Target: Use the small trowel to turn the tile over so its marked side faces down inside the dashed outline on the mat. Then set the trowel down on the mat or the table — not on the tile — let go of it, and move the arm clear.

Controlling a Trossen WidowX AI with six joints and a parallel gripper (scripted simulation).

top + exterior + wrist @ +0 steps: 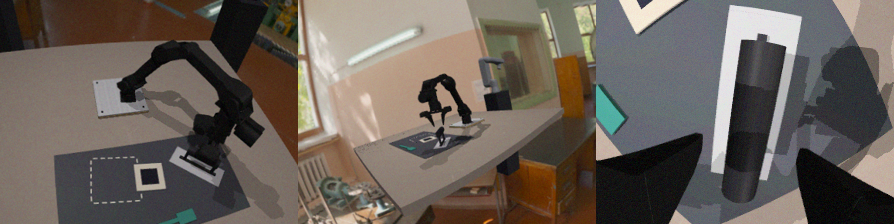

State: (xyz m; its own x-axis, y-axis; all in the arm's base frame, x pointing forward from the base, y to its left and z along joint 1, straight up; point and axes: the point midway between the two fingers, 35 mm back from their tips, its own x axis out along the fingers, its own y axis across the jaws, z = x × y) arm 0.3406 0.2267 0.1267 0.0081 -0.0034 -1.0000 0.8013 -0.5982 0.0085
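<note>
Right now the trowel is 7 cm below my gripper tip, 2 cm to the right of it and 1 cm behind it. The rest, counted from my gripper tip: tile (18 cm to the right, 10 cm below, 3 cm ahead); dark mat (18 cm to the right, 13 cm below, 6 cm ahead); teal strip (19 cm ahead, 14 cm to the right, 10 cm below).
</note>
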